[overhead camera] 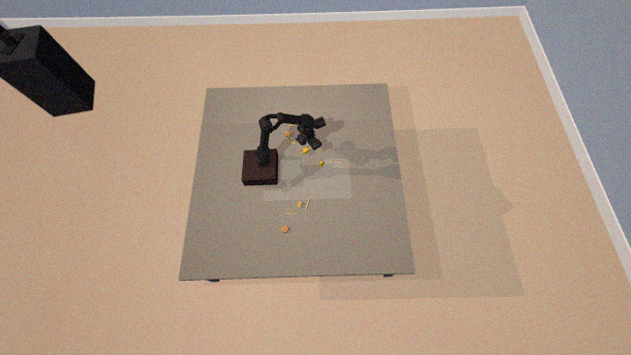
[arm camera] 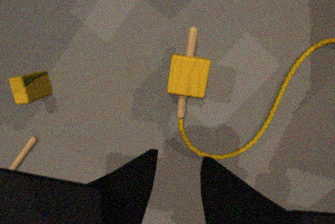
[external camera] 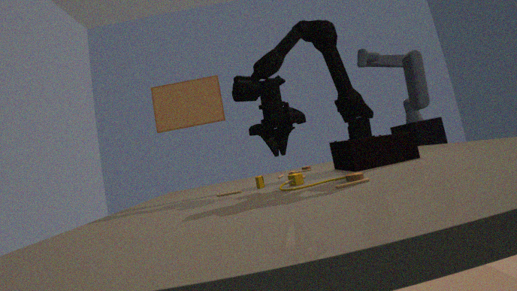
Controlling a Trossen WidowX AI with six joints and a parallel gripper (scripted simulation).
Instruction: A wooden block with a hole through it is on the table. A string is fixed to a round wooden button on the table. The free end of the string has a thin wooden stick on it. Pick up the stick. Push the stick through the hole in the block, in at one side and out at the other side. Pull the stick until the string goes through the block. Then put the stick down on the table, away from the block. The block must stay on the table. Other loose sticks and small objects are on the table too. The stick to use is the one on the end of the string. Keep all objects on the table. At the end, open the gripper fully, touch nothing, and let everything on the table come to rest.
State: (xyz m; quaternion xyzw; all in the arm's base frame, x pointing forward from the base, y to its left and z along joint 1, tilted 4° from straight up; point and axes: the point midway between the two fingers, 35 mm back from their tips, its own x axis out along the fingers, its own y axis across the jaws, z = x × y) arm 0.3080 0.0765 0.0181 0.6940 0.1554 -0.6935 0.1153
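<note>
The thin wooden stick is 20 mm behind my gripper tip, 10 mm to the right of it and 70 mm below it. Also, from my gripper tip: round wooden button (120 mm behind, 140 mm to the left, 80 mm below).
</note>
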